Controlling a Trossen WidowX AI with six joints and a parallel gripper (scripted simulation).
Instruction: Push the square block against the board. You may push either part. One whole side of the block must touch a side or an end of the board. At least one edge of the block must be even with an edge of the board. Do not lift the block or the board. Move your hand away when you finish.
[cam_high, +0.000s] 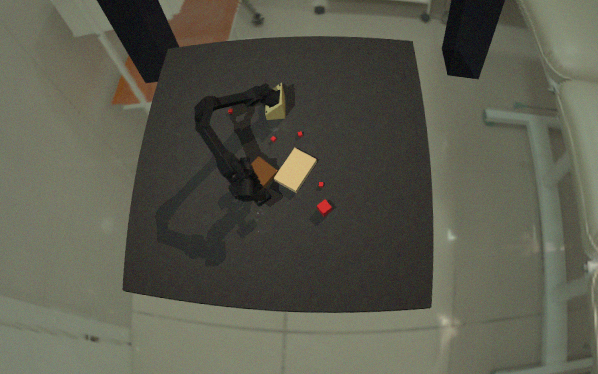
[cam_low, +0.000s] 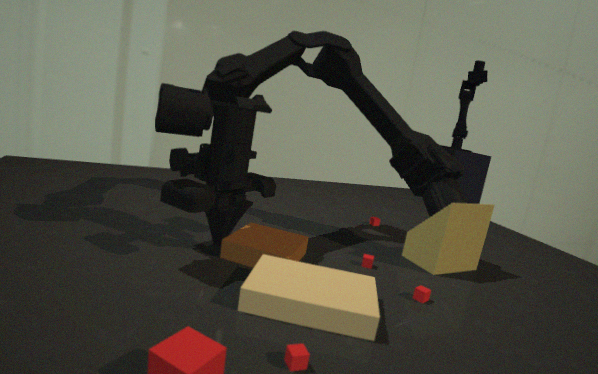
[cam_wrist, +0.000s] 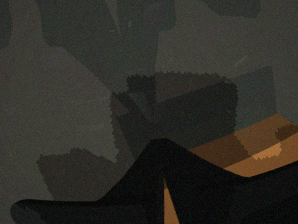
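Now: gripper tip 70 mm past the square brown block and 10 mm to the right of it. From my gripper tip the other things lie so: red cube (270 mm to the left, 60 mm ahead, 10 mm above); cream board (150 mm to the left, 90 mm behind).
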